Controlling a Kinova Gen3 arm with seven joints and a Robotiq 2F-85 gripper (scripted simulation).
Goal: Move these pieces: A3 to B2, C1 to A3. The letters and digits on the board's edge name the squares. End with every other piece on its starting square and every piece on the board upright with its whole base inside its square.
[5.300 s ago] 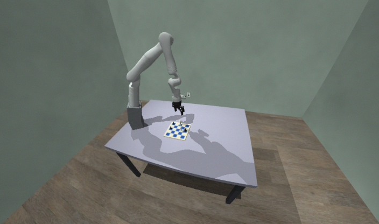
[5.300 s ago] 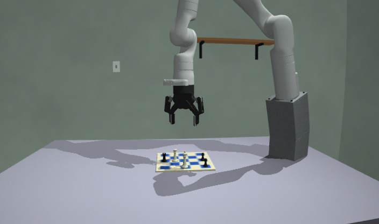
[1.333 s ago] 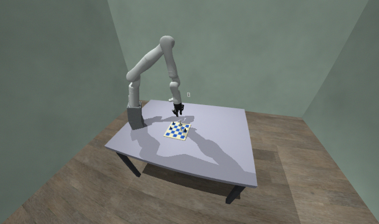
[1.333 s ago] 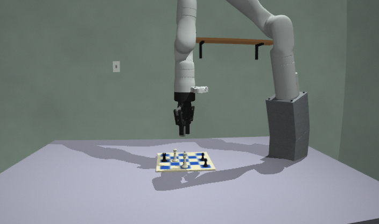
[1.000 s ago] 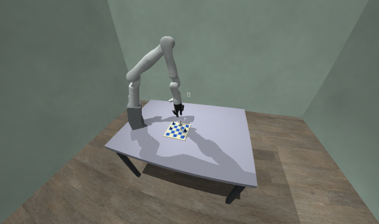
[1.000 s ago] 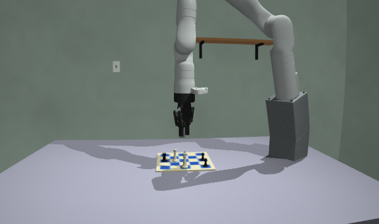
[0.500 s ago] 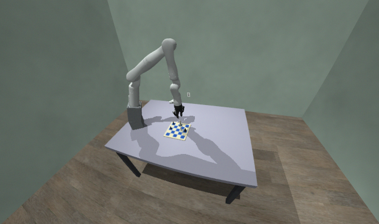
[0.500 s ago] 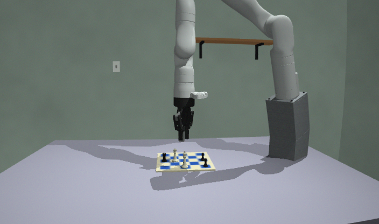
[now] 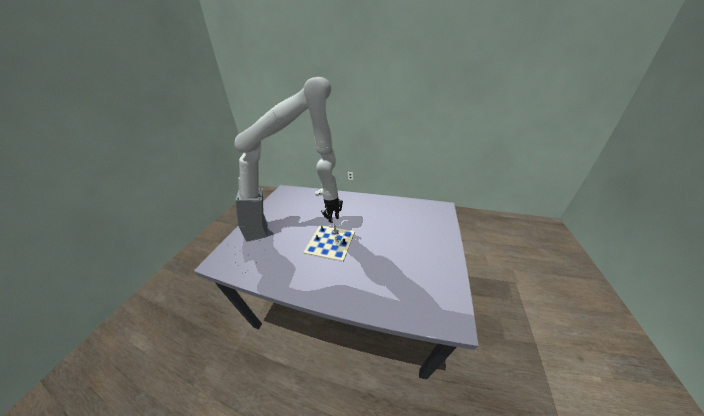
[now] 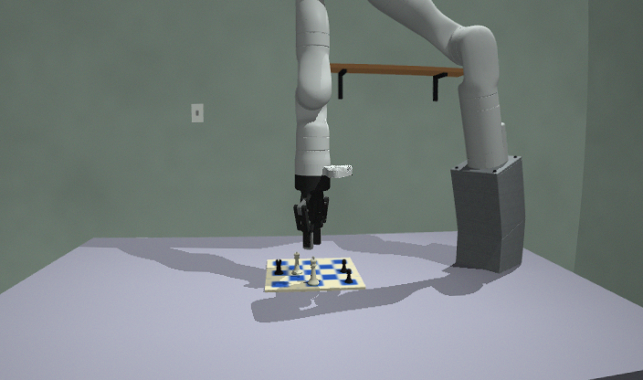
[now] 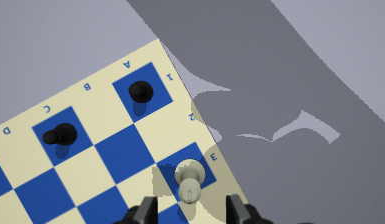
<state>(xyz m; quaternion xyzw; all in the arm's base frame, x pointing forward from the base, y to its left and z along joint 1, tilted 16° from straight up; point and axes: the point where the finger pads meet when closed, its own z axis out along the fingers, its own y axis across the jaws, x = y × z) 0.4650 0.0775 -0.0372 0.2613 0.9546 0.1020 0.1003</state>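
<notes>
The white king lies 7 cm below my hand. From my hand the other things lie so: black rook (9 cm below, 8 cm to the right, 7 cm ahead); cream chessboard (11 cm below, 8 cm to the right, 1 cm behind).
</notes>
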